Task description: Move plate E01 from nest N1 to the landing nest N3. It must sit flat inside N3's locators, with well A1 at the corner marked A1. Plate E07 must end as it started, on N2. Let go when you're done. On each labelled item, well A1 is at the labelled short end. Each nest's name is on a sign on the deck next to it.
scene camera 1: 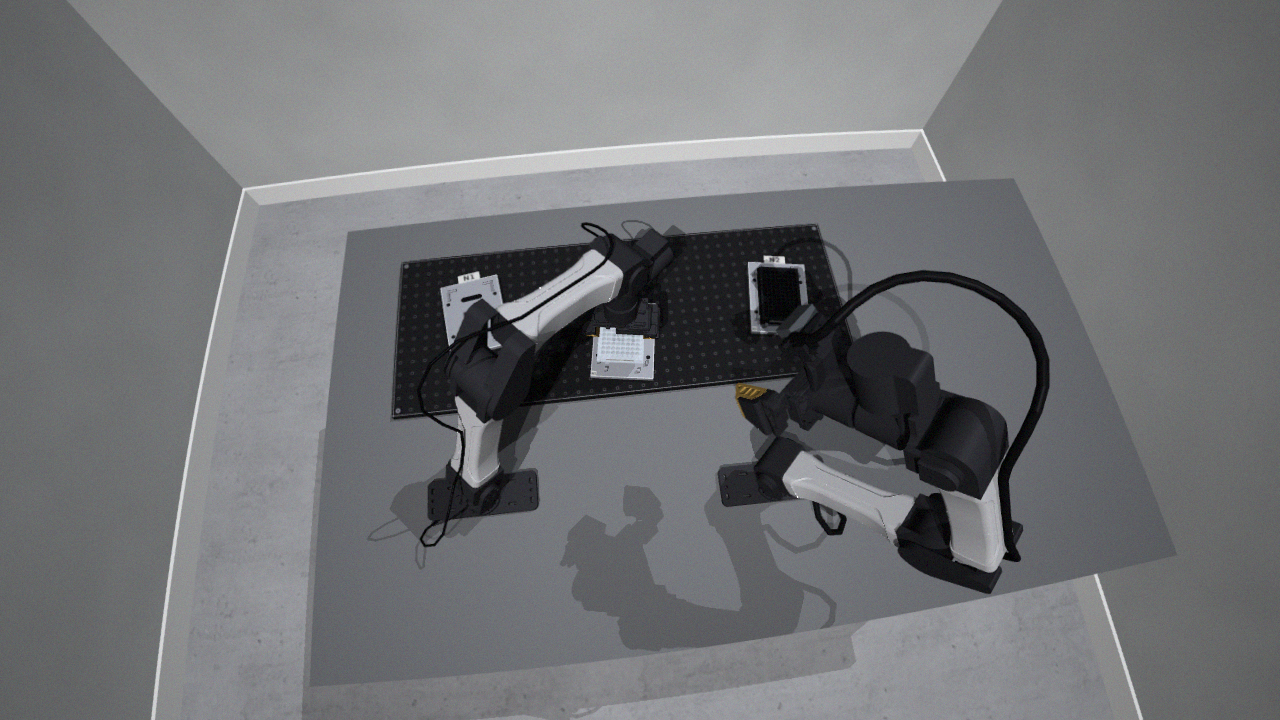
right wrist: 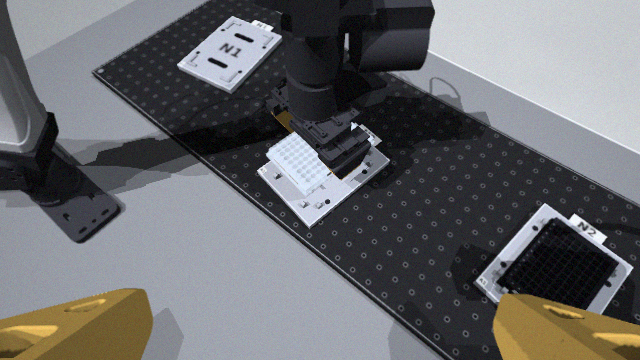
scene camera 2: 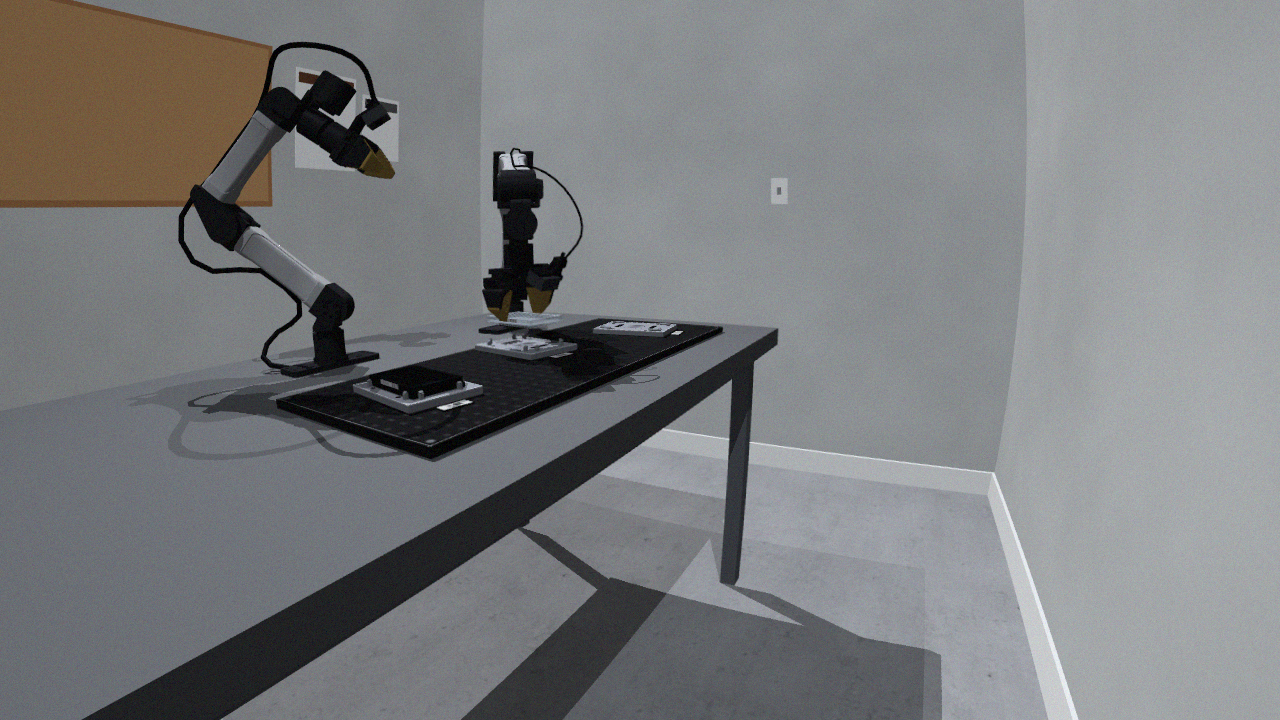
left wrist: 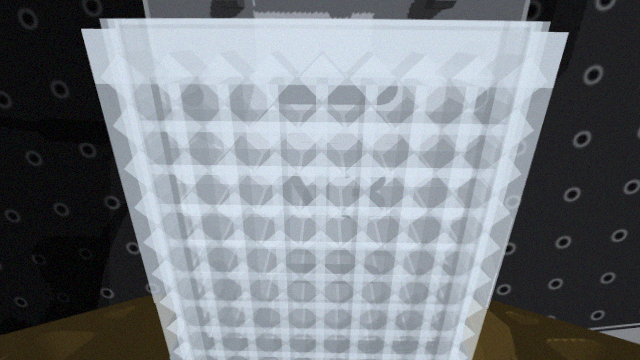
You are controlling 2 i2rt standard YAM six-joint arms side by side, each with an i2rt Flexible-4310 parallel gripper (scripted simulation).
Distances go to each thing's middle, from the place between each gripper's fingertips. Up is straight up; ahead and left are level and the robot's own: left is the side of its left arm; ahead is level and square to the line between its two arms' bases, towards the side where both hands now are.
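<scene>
Counted from my left hand: landing nest N3 (scene camera 1: 614,369), 6 cm below, 1 cm ahead; clear-white plate E01 (scene camera 1: 612,348), 1 cm below, 1 cm ahead; nest N1 (scene camera 1: 453,315), 6 cm below, 8 cm ahead, 30 cm to the left; black plate E07 (scene camera 1: 786,284), 5 cm below, 9 cm ahead, 33 cm to the right.
My right hand (scene camera 1: 762,361) is 30 cm above the clear-white plate E01, 18 cm to the right of it and 19 cm short of it. Counted from my right hand: landing nest N3, 35 cm below, 20 cm ahead, 18 cm to the left; black plate E07, 34 cm below, 28 cm ahead, 15 cm to the right; nest N2 (scene camera 2: 475,392), far below, far ahead, a good way to the right.
</scene>
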